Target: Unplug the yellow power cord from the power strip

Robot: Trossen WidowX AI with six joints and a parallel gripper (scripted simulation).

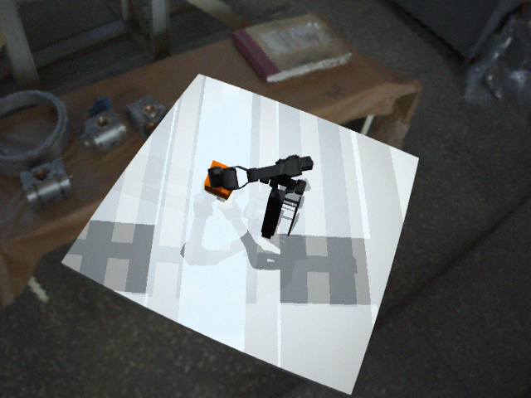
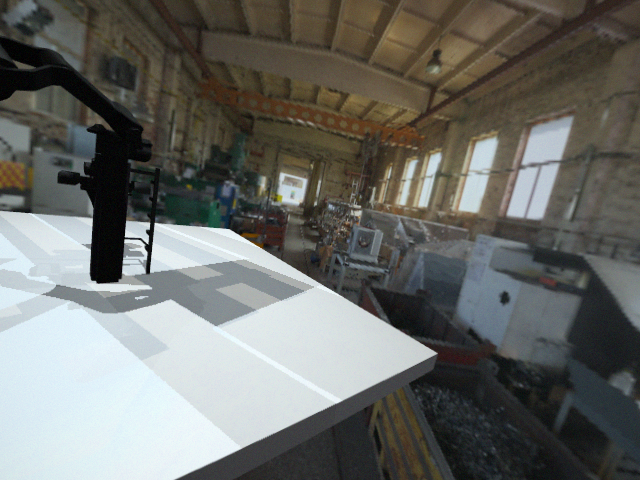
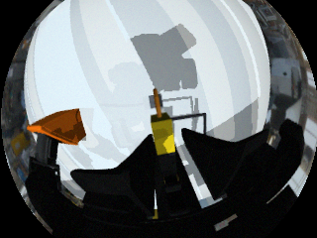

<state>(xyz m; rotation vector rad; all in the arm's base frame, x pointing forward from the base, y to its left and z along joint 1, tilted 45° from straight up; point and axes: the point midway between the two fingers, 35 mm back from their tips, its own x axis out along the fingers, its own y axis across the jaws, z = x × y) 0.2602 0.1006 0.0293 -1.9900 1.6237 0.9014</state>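
My gripper tip is 10 mm short of the yellow plug, 30 mm to the left of it and 10 mm above it.
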